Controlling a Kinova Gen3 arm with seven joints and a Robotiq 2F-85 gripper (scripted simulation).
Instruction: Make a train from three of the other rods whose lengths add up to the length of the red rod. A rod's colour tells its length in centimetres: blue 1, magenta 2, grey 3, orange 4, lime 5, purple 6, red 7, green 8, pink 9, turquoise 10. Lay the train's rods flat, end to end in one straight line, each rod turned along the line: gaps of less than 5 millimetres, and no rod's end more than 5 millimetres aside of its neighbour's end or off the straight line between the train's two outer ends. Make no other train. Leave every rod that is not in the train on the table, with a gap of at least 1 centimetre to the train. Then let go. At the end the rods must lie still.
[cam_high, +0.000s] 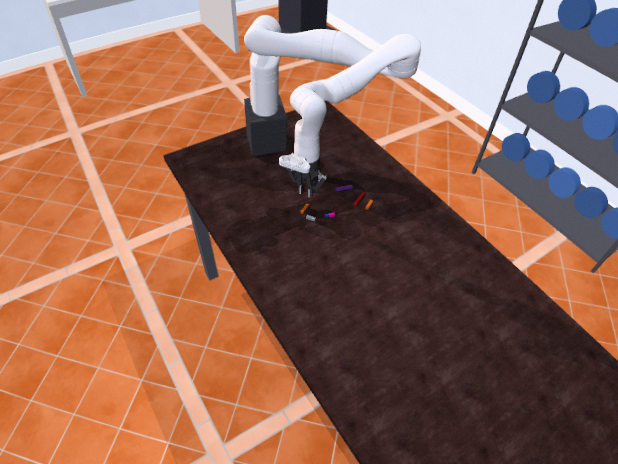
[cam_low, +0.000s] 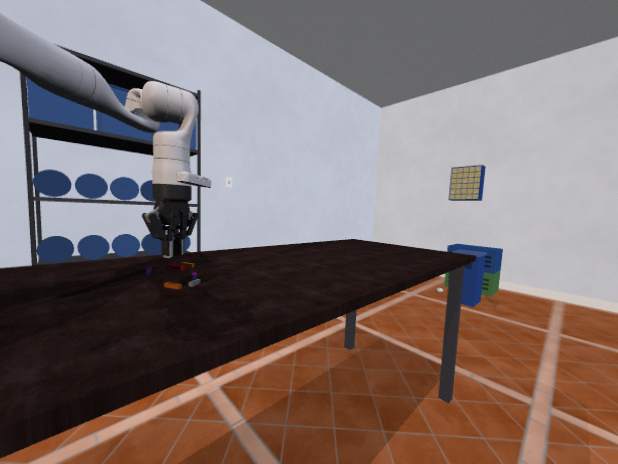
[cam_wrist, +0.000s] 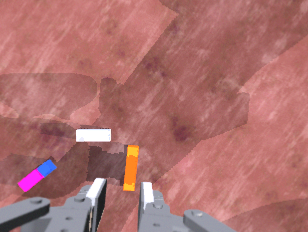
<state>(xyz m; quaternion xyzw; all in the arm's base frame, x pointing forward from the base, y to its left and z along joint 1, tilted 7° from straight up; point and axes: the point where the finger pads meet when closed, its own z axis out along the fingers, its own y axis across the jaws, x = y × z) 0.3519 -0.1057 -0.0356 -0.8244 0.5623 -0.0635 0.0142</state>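
Now: hand 4 cm short of the grey rod, 1 cm to the left of it and 9 cm above it. Round my hand: purple rod (1 cm ahead, 17 cm to the left, 9 cm below); blue rod (7 cm ahead, 3 cm to the left, 9 cm below); magenta rod (7 cm ahead, 5 cm to the left, 9 cm below).
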